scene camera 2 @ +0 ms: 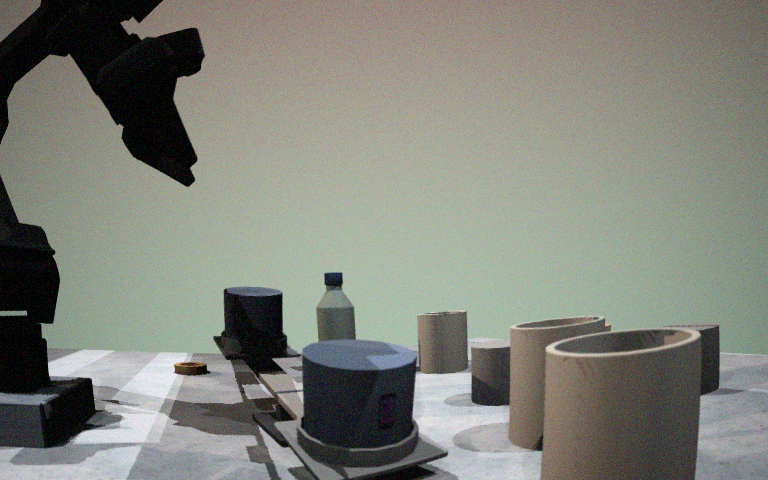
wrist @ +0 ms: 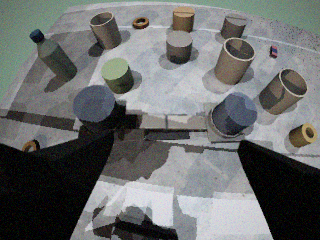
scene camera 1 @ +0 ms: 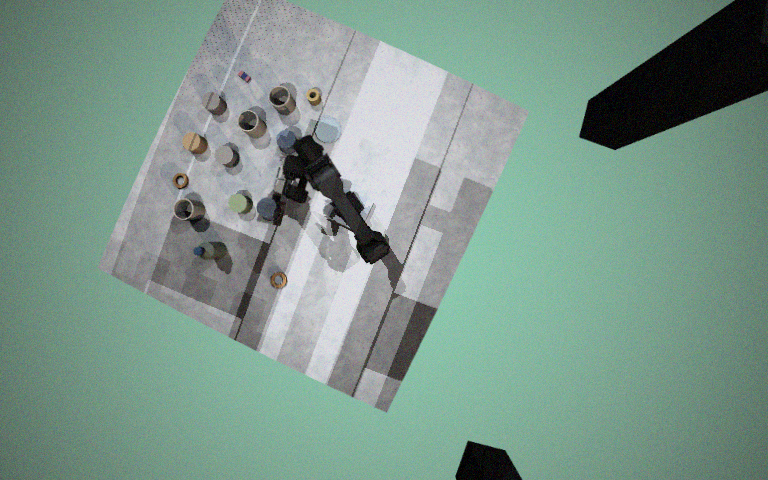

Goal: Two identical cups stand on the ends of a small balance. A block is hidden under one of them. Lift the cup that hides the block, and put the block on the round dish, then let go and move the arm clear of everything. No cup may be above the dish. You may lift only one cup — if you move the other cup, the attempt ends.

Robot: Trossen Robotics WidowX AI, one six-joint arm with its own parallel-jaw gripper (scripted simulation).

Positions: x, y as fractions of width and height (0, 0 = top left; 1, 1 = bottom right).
Scene:
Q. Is my gripper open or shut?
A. Open.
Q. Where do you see a bottle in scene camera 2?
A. At 0.44, 0.65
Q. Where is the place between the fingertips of my gripper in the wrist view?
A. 0.56, 0.59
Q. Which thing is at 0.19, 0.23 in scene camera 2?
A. My gripper.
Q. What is my gripper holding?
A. Nothing.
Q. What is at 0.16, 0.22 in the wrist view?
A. A bottle.

